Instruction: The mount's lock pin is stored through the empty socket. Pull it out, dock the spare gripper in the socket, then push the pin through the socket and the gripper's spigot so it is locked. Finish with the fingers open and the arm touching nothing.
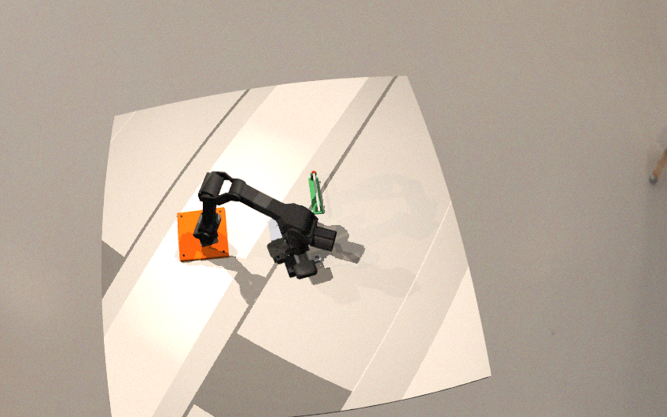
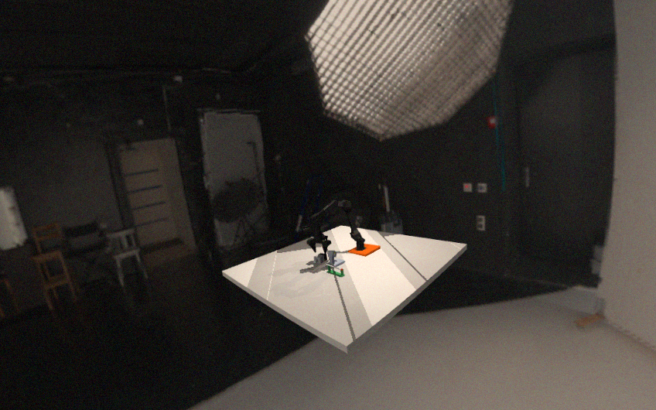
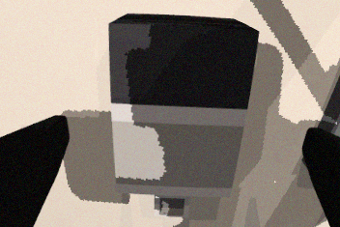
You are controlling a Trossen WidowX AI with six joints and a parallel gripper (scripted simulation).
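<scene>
My gripper tip is 20 mm short of the spare gripper and 40 mm above it. From my gripper tip the other things lie so: grey mount 20 mm ahead, 130 mm to the left, 10 mm below; green holder 140 mm ahead, 230 mm to the left, 40 mm below.
</scene>
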